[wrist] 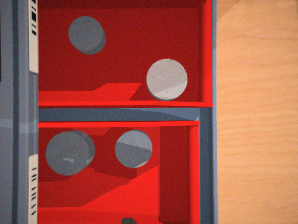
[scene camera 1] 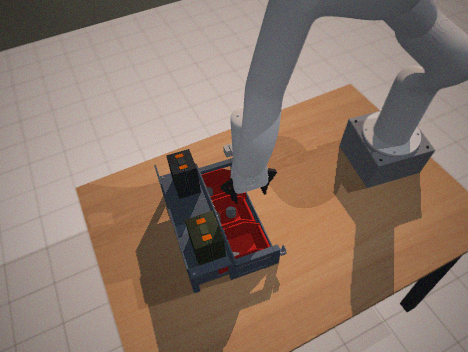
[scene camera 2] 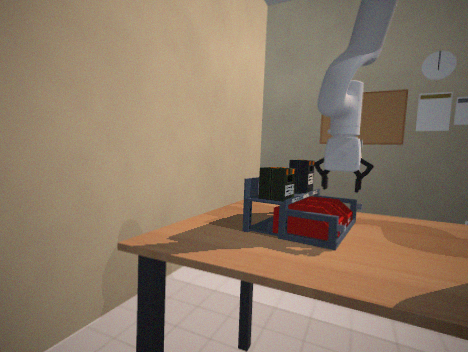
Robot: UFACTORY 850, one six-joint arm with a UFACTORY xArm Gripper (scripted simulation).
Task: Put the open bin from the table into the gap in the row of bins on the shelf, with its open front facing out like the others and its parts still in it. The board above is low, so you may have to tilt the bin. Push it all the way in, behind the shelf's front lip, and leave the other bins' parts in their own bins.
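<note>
There is my gripper (scene camera 1: 249, 195), which I can see. A grey shelf (wrist: 27, 114) is visible to me too.
</note>
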